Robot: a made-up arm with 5 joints. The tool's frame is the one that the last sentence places.
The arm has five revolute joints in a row. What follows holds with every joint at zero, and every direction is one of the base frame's.
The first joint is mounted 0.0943 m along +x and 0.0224 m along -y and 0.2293 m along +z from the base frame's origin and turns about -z.
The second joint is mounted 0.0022 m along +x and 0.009 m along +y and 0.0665 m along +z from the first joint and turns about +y.
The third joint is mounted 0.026 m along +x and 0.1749 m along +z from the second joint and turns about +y.
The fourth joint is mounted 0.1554 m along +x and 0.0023 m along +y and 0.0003 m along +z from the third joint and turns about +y.
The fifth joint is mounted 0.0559 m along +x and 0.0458 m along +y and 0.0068 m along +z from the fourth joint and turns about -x.
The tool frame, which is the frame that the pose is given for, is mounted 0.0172 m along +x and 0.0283 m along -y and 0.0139 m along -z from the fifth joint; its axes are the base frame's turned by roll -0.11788, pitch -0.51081 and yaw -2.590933 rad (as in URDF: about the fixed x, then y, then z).
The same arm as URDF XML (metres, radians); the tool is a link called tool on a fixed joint. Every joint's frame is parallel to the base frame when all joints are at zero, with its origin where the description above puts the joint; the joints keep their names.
<robot name="arm">
  <joint name="joint 1" type="continuous">
    <parent link="base_link"/>
    <child link="link1"/>
    <origin xyz="0.0943 -0.0224 0.2293"/>
    <axis xyz="0 0 -1"/>
  </joint>
  <joint name="joint 2" type="continuous">
    <parent link="link1"/>
    <child link="link2"/>
    <origin xyz="0.0022 0.009 0.0665"/>
    <axis xyz="0 1 0"/>
  </joint>
  <joint name="joint 3" type="continuous">
    <parent link="link2"/>
    <child link="link3"/>
    <origin xyz="0.026 0 0.1749"/>
    <axis xyz="0 1 0"/>
  </joint>
  <joint name="joint 4" type="continuous">
    <parent link="link3"/>
    <child link="link4"/>
    <origin xyz="0.1554 0.0023 0.0003"/>
    <axis xyz="0 1 0"/>
  </joint>
  <joint name="joint 5" type="continuous">
    <parent link="link4"/>
    <child link="link5"/>
    <origin xyz="0.0559 0.0458 0.0068"/>
    <axis xyz="-1 0 0"/>
  </joint>
  <joint name="tool_joint" type="fixed">
    <parent link="link5"/>
    <child link="tool"/>
    <origin xyz="0.0172 -0.0283 -0.0139" rpy="-0.1179 -0.5108 -2.5909"/>
  </joint>
  <link name="base_link"/>
  <link name="link1"/>
  <link name="link2"/>
  <link name="link3"/>
  <link name="link4"/>
  <link name="link5"/>
  <link name="tool"/>
</robot>

